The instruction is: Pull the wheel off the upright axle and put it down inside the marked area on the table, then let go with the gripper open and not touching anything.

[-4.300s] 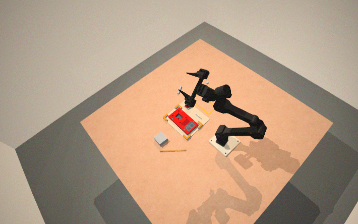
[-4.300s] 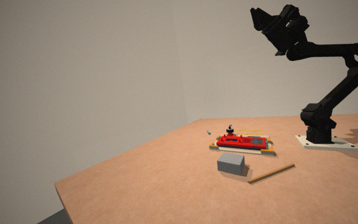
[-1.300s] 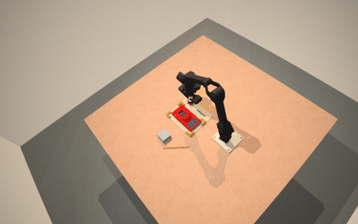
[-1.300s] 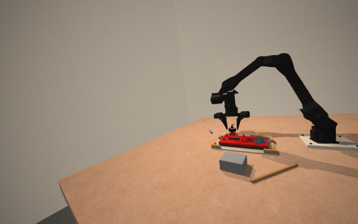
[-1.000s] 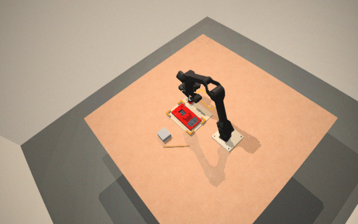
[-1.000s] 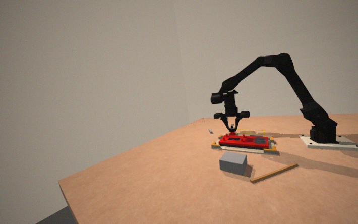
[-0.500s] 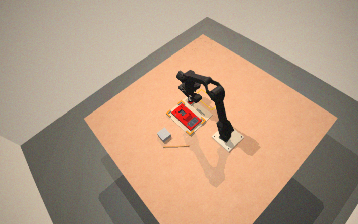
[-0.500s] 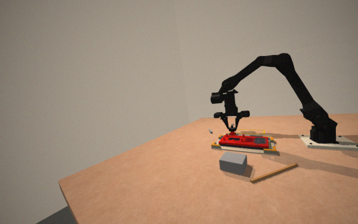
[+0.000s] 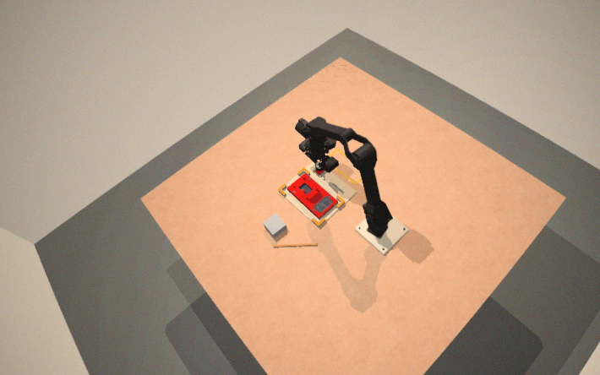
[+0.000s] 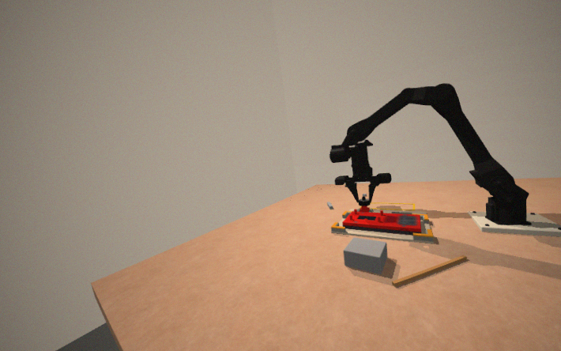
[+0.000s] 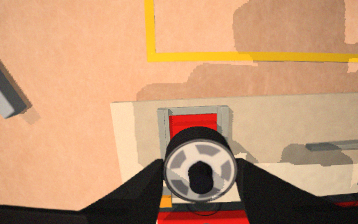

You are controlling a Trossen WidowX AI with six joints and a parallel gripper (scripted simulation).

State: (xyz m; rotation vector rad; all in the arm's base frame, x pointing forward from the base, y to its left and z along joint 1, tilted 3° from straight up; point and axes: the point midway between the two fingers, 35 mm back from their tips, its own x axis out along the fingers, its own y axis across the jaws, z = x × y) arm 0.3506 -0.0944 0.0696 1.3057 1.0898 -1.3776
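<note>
Right now the black wheel is right at my gripper tip. Also, from my gripper tip: grey block (320 mm to the left, 20 mm below, 10 mm behind); thin wooden stick (340 mm to the left, 120 mm behind, 40 mm below).
</note>
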